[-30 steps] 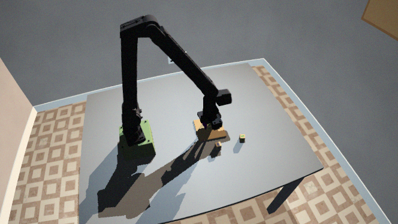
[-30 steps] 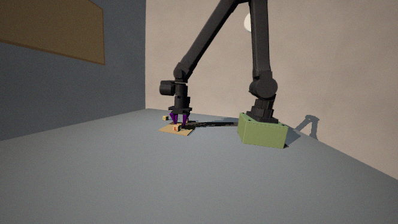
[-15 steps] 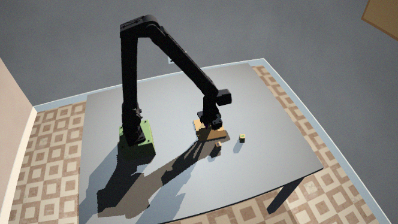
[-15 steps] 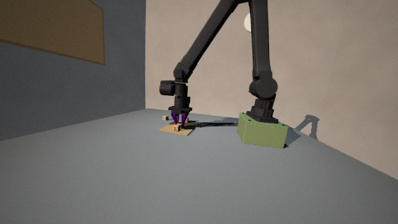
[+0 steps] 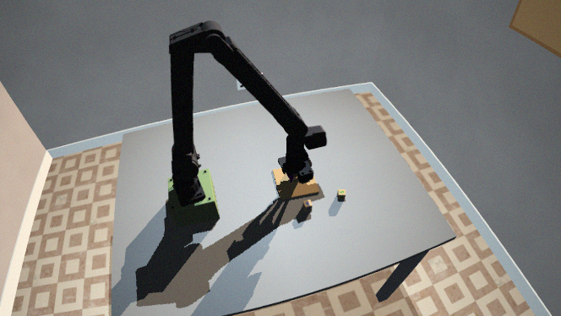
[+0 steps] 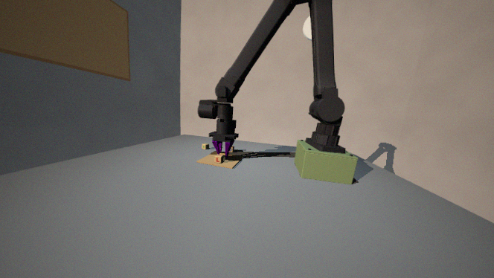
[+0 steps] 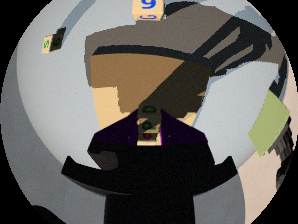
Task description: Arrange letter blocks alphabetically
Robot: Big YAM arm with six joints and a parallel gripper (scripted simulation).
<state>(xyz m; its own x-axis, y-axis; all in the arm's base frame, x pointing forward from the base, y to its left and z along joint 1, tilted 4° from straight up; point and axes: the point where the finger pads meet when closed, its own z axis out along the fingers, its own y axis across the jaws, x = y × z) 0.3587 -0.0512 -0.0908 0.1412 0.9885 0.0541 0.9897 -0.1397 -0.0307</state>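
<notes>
Now: hand 1 cm above the tan mat. From my hand the other things lie so: block (right at my hand).
</notes>
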